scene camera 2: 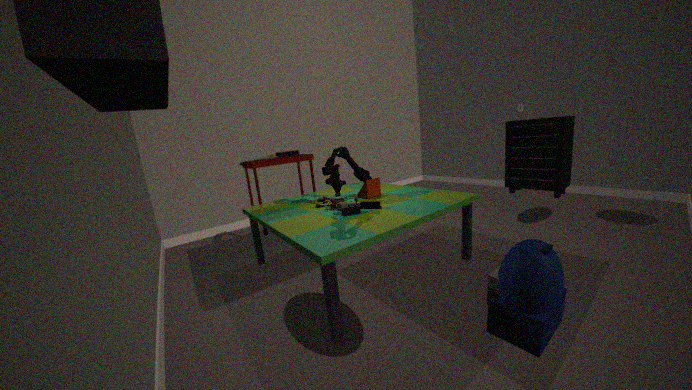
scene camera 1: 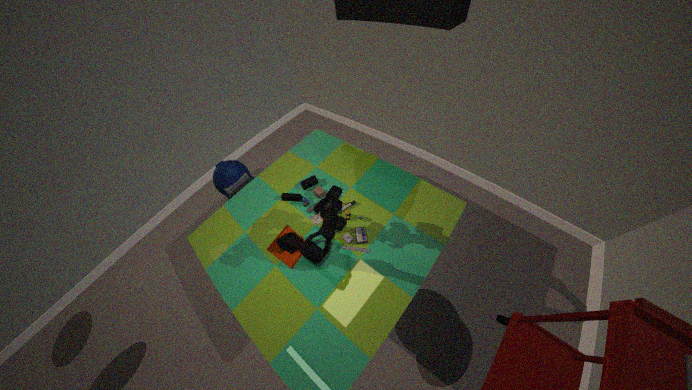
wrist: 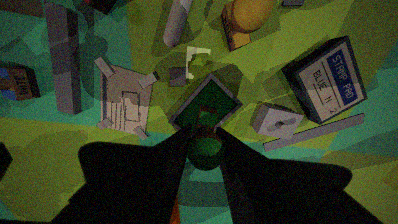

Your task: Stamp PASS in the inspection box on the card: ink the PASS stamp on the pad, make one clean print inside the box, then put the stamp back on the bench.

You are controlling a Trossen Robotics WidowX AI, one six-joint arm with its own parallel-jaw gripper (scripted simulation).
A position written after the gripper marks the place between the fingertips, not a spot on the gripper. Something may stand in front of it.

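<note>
Gripper (wrist: pixel 203 129) visible, together with a stamp pad (wrist: pixel 327 82), a pale card (wrist: pixel 125 95), a grey block (wrist: pixel 273 121) and a thin strip (wrist: pixel 358 119). Scene camera 2 does not show the strip, hidden there by the grey block.
</note>
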